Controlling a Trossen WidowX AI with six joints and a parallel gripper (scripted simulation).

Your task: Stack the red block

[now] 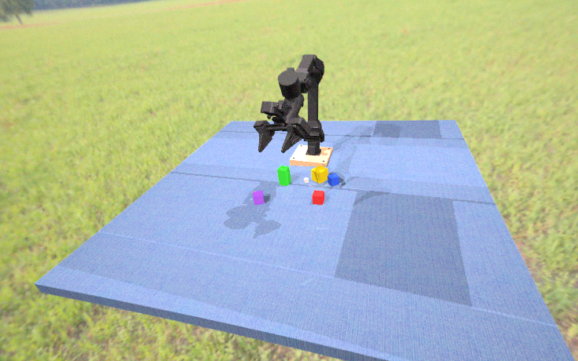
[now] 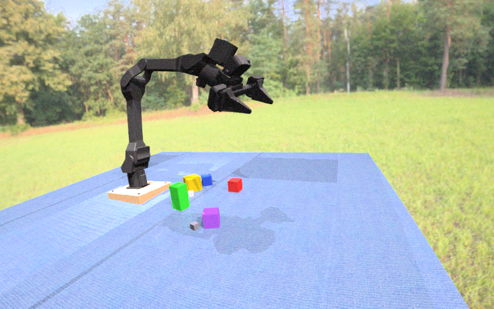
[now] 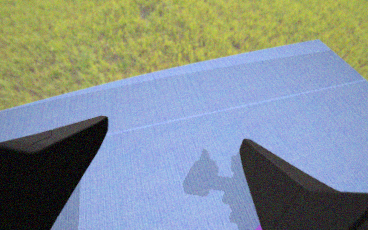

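Right now the red block is 130 mm behind my gripper tip, 100 mm to the left of it and 250 mm below it. The rest, counted from my gripper tip: small grey cube: 140 mm behind, 150 mm to the right, 260 mm below; purple block: 110 mm behind, 120 mm to the right, 250 mm below; small white cube: 260 mm behind, 30 mm to the left, 260 mm below.
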